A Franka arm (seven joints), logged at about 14 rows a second.
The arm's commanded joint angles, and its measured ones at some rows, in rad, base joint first. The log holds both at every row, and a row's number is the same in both.
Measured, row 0: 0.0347 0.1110 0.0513 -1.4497 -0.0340 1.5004 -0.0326
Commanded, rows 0 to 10: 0.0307 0.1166 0.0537 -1.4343 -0.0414 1.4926 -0.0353; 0.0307 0.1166 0.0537 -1.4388 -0.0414 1.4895 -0.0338; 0.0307 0.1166 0.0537 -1.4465 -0.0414 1.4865 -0.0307; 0.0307 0.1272 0.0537 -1.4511 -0.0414 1.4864 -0.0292; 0.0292 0.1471 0.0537 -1.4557 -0.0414 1.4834 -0.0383; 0.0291 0.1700 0.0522 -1.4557 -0.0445 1.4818 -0.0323; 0.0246 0.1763 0.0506 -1.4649 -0.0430 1.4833 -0.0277; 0.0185 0.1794 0.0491 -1.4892 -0.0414 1.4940 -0.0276; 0.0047 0.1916 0.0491 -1.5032 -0.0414 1.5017 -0.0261; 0.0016 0.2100 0.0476 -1.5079 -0.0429 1.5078 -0.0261; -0.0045 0.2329 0.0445 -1.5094 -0.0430 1.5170 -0.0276
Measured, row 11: 0.0131 0.2128 0.0424 -1.4962 -0.0371 1.5020 -0.0315
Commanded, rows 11 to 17: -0.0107 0.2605 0.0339 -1.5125 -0.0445 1.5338 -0.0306; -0.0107 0.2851 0.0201 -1.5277 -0.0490 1.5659 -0.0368; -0.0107 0.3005 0.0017 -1.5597 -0.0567 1.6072 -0.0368; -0.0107 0.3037 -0.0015 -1.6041 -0.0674 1.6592 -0.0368; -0.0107 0.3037 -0.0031 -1.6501 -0.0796 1.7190 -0.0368; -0.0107 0.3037 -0.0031 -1.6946 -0.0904 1.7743 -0.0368; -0.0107 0.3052 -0.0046 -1.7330 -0.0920 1.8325 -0.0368
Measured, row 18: -0.0108 0.3345 -0.0070 -1.6429 -0.0730 1.7457 -0.0327
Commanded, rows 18 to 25: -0.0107 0.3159 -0.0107 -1.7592 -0.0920 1.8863 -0.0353; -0.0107 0.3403 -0.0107 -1.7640 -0.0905 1.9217 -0.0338; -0.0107 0.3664 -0.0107 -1.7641 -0.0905 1.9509 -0.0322; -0.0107 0.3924 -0.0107 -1.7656 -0.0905 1.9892 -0.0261; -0.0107 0.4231 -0.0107 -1.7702 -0.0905 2.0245 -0.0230; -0.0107 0.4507 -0.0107 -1.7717 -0.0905 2.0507 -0.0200; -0.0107 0.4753 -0.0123 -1.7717 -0.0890 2.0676 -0.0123; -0.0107 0.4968 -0.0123 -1.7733 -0.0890 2.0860 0.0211
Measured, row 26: -0.0107 0.4601 -0.0104 -1.7721 -0.0784 2.0492 -0.0203
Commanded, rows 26 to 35: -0.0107 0.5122 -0.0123 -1.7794 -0.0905 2.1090 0.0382; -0.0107 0.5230 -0.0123 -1.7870 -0.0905 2.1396 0.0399; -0.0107 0.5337 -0.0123 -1.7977 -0.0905 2.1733 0.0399; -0.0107 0.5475 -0.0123 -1.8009 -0.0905 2.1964 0.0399; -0.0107 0.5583 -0.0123 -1.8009 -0.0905 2.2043 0.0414; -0.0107 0.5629 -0.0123 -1.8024 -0.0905 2.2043 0.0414; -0.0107 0.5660 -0.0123 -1.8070 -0.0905 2.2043 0.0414; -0.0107 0.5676 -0.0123 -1.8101 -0.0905 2.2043 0.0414; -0.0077 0.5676 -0.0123 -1.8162 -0.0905 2.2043 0.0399; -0.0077 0.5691 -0.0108 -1.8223 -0.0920 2.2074 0.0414
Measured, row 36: -0.0097 0.5807 -0.0126 -1.7948 -0.0784 2.1893 0.0258
